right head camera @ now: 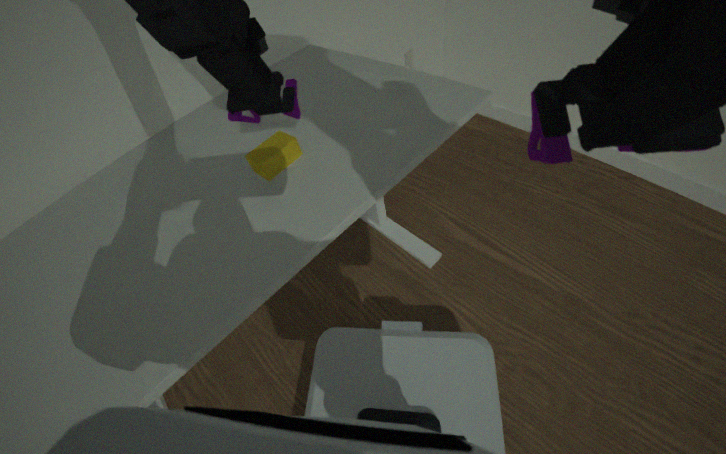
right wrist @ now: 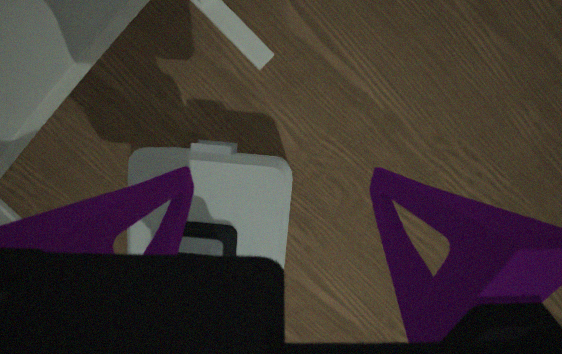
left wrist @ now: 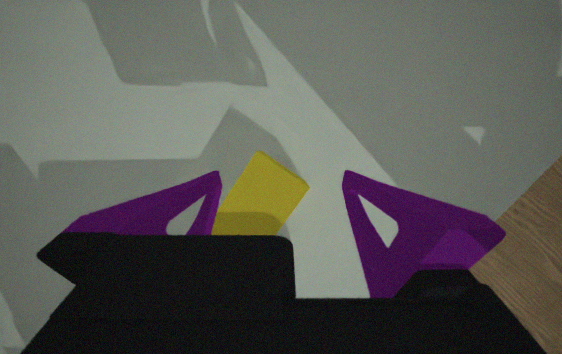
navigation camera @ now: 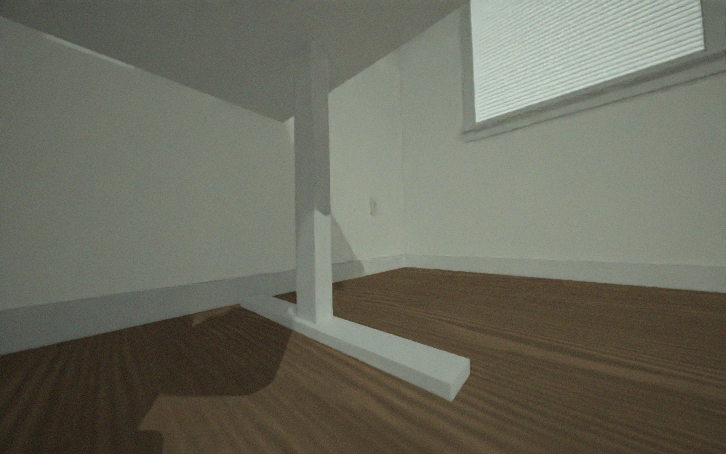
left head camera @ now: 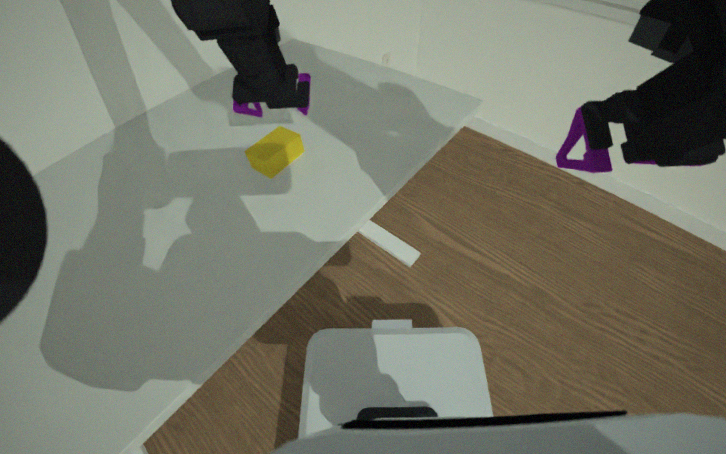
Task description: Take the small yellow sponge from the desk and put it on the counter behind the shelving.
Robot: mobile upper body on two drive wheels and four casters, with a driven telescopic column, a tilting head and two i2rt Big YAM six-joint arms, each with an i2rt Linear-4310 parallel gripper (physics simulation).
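Places are measured from the left arm's base along level axes (x ahead, y left, z up), in centimetres.
Pixels of known places: left gripper, fingertip midpoint: (right head camera: 279,118) (left wrist: 281,177) (left head camera: 283,113); right gripper, fingertip midpoint: (right head camera: 574,149) (right wrist: 281,177) (left head camera: 592,159).
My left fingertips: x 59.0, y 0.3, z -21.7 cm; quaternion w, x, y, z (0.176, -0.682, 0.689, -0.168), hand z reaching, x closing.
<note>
Ahead of a thing's pixels: the offset from my left fingertips to its top centre. "*": to the spot under its first point. Level surfaces: height alone.
The small yellow sponge @(dx -3.8, dy +2.7, dz -4.2 cm) (left head camera: 274,152) (right head camera: 273,155) (left wrist: 261,192) lies on the white desk @(dz -8.7 cm) (left head camera: 310,214) (right head camera: 299,214) (left wrist: 330,150), partly in shadow. My left gripper (left head camera: 277,113) (right head camera: 270,118) (left wrist: 281,177) is open and empty, above the desk. In the head views it shows just beyond the sponge; in the left wrist view the sponge lies nearer the left-hand finger, its lower part hidden by the gripper body. My right gripper (right wrist: 281,177) is open and empty over the floor, off the desk, at the right of the head views. The counter and the shelving do not show.
The robot's white base (left head camera: 439,364) (right head camera: 449,369) (right wrist: 255,200) stands on the wooden floor beside the desk's edge. The desk's foot (left head camera: 390,243) (right head camera: 412,243) (right wrist: 240,37) (navigation camera: 385,350) reaches out below it. A desk leg @(* dx +27.1, dy -10.4, dz -46.8 cm) (navigation camera: 313,187), walls and a window @(* dx +76.5, dy -120.7, dz +22.6 cm) (navigation camera: 583,48) show in the navigation view.
</note>
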